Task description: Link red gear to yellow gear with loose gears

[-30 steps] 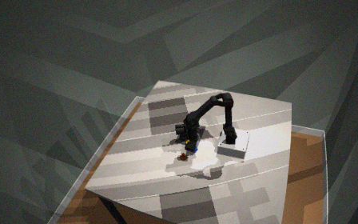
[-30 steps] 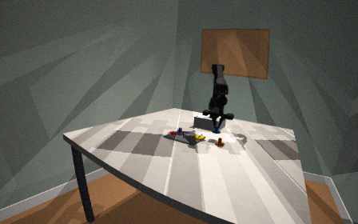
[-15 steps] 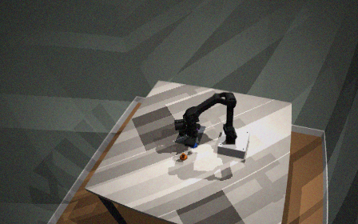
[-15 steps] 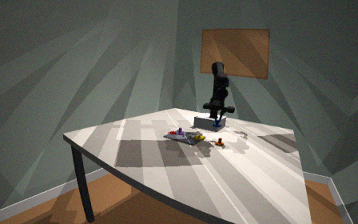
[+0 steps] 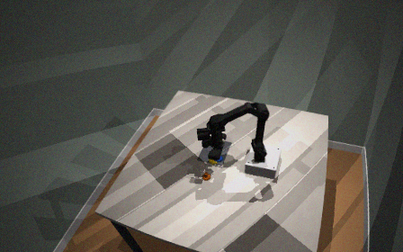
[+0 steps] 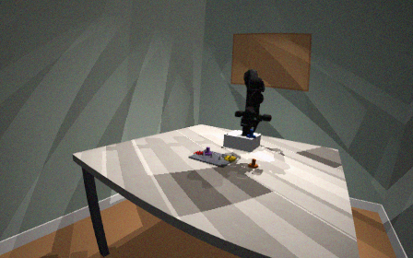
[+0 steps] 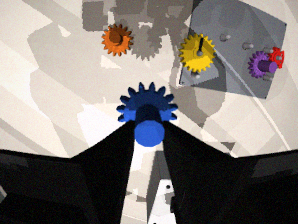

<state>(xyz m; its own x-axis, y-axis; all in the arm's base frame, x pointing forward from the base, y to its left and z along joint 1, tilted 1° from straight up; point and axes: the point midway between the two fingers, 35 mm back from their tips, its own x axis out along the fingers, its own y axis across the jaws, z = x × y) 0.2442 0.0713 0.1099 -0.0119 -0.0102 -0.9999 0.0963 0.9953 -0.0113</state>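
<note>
Now: gripper tip 3 cm short of the purple gear, 23 cm to the left of it and 14 cm above it. Round my gripper tip: orange gear (7 cm ahead, 4 cm to the left, 14 cm below); blue gear (1 cm below); red gear (5 cm ahead, 27 cm to the right, 14 cm below).
</note>
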